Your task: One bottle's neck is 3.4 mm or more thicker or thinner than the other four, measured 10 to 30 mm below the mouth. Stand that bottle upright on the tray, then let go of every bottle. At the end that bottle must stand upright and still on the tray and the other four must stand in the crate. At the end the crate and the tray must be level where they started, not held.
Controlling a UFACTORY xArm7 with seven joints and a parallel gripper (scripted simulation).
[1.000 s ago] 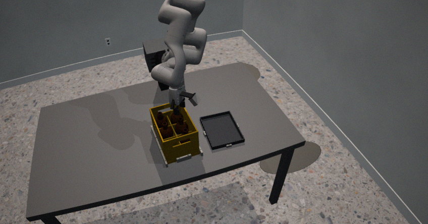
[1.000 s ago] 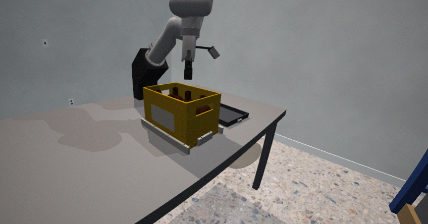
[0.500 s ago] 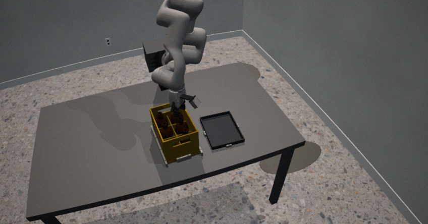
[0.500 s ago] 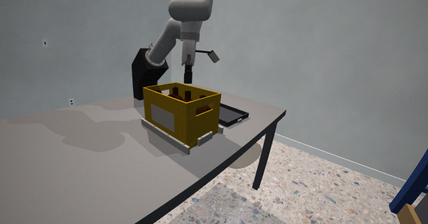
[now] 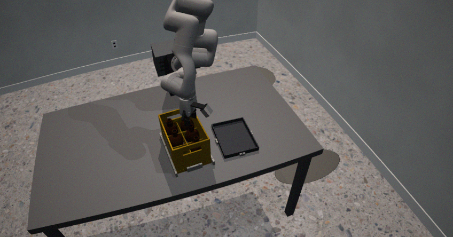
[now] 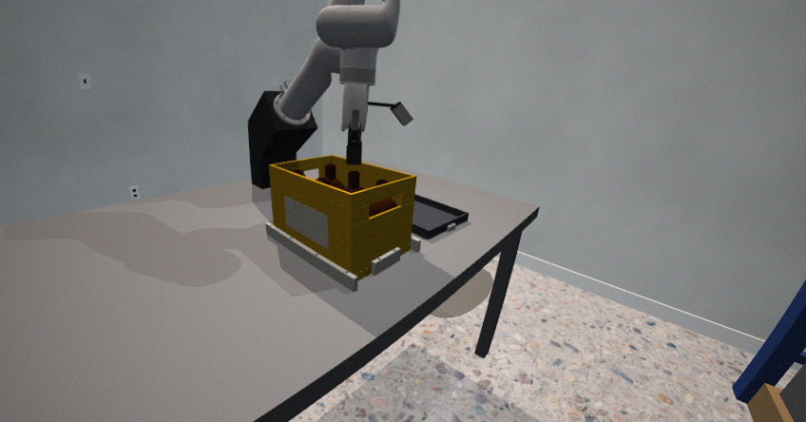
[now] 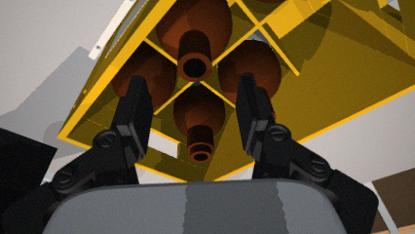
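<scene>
The yellow crate is 10 mm behind my hand, 40 mm to the right of it and 120 mm below it. Also, from my hand: black tray (80 mm ahead, 210 mm to the left, 190 mm below).
</scene>
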